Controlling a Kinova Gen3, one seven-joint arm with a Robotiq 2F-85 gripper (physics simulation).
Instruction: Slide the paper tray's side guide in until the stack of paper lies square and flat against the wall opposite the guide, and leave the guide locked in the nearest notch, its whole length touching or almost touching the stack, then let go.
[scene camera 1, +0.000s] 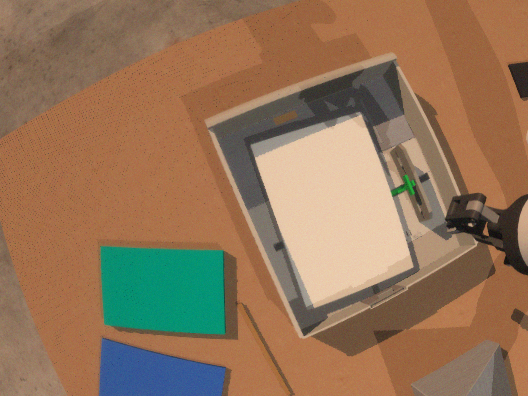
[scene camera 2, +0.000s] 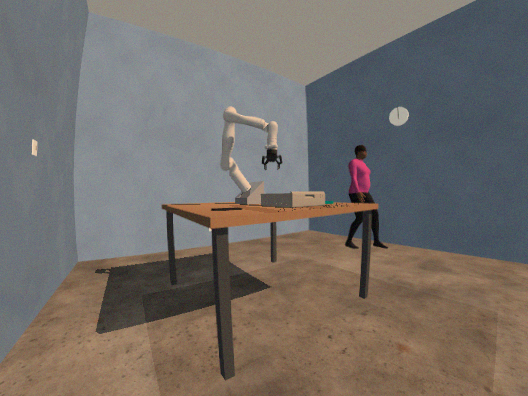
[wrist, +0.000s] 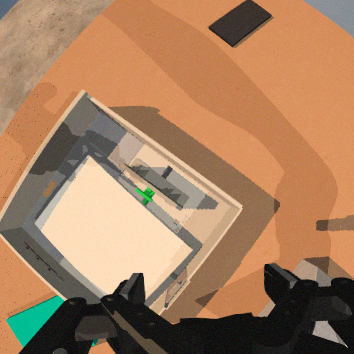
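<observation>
The open grey-beige paper tray stands on the table. The paper stack lies inside, slightly turned, with a gap between it and the wall opposite the guide. The side guide is a long upright bar near the other side wall, apart from the stack. A green piece sits at the guide's middle and points toward the stack. My gripper is open and empty, pointing down high above the tray's guide-side part; the contact-free height shows in scene camera 2.
A green block and a blue block lie beside the tray, with a thin stick near them. A grey wedge-shaped base stands behind. A black slab lies farther off. A person stands beyond the table.
</observation>
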